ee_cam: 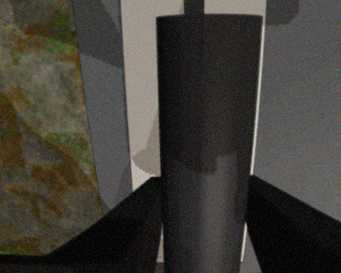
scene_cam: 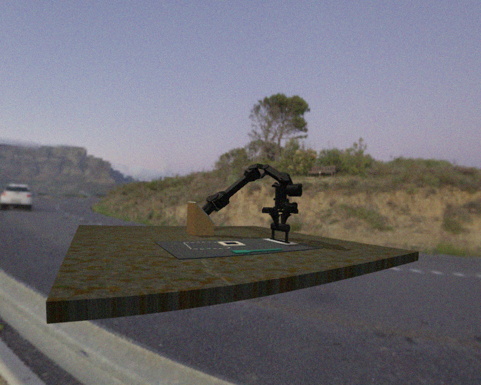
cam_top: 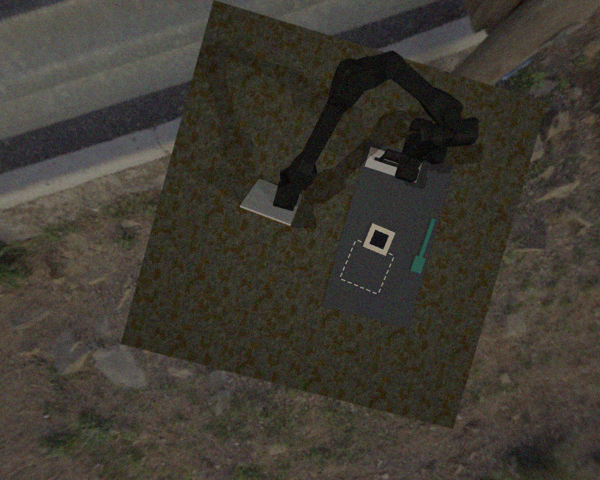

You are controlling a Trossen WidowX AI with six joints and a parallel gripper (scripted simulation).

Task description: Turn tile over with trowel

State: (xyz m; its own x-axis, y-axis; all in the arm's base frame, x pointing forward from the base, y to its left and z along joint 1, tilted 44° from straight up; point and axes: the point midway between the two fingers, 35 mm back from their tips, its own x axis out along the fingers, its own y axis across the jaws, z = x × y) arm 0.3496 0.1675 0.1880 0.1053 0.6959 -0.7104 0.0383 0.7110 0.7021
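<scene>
Right now my gripper tip is 5 cm short of the grey mat, 26 cm to the left of it and 9 cm above it. Round my gripper tip: green trowel 19 cm ahead, 28 cm to the right, 6 cm below; cream tile 2 cm ahead, 28 cm to the right, 6 cm below.
</scene>
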